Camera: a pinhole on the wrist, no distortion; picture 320 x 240 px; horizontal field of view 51.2 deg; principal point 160.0 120.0 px. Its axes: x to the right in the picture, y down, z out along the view. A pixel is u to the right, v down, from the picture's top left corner.
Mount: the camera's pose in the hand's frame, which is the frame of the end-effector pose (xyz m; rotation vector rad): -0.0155 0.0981 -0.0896 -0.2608 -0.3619 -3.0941
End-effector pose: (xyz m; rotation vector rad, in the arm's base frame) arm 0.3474 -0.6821 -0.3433 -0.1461 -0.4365 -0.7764
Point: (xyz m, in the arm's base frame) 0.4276 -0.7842 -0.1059
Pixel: outside the picture
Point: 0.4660 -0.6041 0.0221
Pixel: 60.9 157.1
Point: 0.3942 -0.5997 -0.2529
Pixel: 159.0 206.7
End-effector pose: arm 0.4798 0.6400 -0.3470 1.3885 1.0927 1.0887
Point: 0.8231 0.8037 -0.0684
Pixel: 19.7 53.2
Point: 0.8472 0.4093 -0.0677
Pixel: 302.8 42.6
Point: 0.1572 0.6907 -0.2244
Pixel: behind the camera
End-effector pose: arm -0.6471 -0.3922 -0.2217 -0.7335 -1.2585 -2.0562
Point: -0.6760 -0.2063 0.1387
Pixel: 14.8 183.5
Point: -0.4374 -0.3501 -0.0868
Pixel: 263.8 17.6
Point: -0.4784 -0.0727 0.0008
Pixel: 219.2 172.2
